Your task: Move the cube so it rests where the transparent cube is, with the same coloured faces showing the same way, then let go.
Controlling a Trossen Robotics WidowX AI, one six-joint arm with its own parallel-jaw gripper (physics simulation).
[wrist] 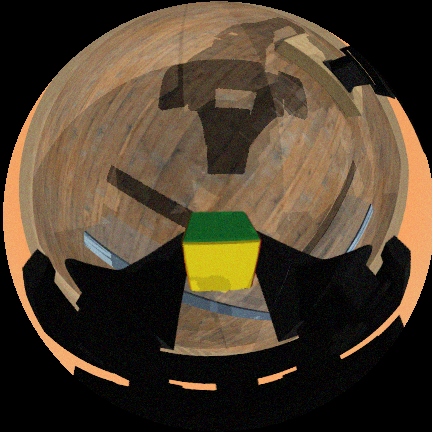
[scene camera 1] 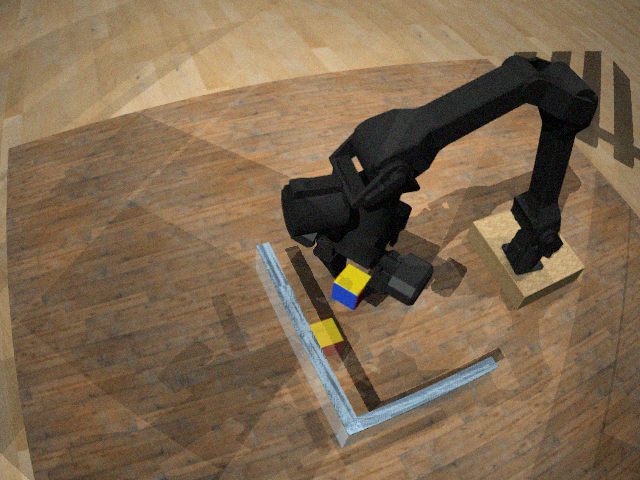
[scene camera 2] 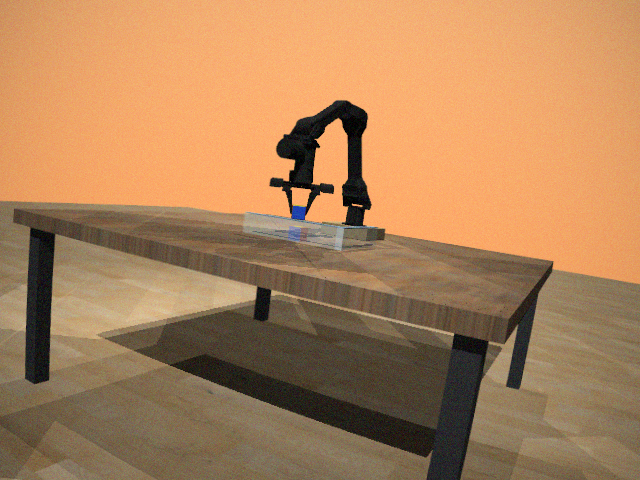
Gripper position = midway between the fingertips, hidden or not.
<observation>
My gripper (scene camera 1: 352, 287) holds a cube (scene camera 1: 348, 287); nothing else touches it. I also see a grey L-shaped rail (scene camera 1: 349, 429) and a transparent cube (scene camera 1: 328, 336).
The cube also shows in the wrist view (wrist: 220, 249). My gripper also shows in the wrist view (wrist: 218, 236) and in scene camera 2 (scene camera 2: 298, 214). The grey L-shaped rail shows as well in the wrist view (wrist: 118, 244).
</observation>
